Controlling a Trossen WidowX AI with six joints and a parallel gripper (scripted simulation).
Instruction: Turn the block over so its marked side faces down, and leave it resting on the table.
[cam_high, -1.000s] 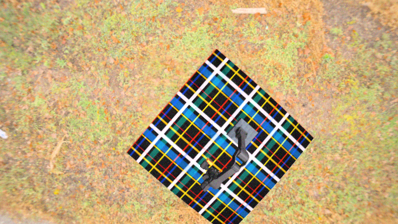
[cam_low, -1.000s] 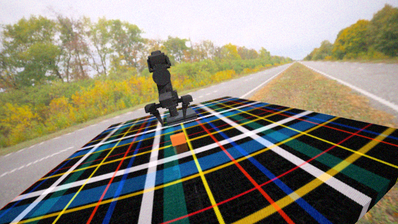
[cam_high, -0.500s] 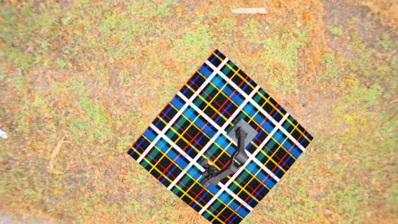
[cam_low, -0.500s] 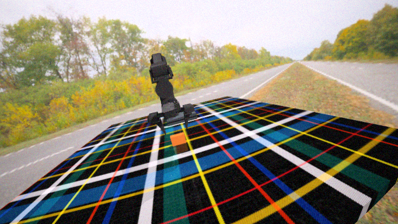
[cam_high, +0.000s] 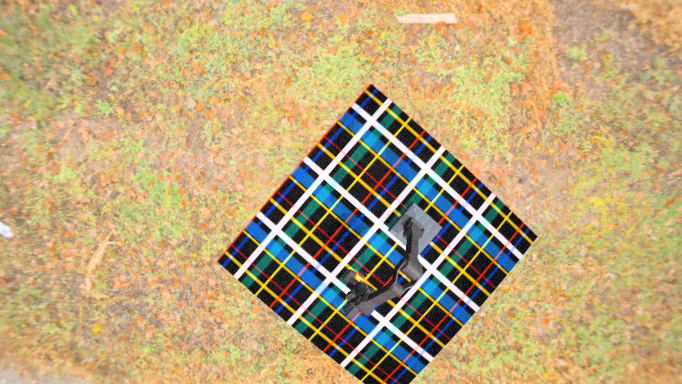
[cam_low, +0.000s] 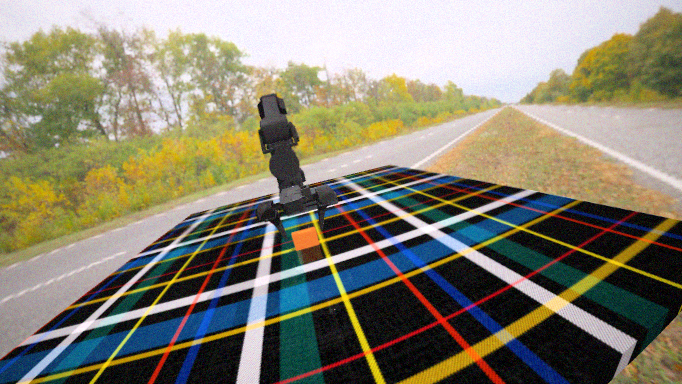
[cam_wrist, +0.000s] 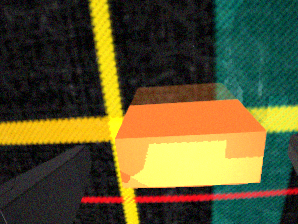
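Now: gripper tip 10 mm past the orange block and 10 mm above it.
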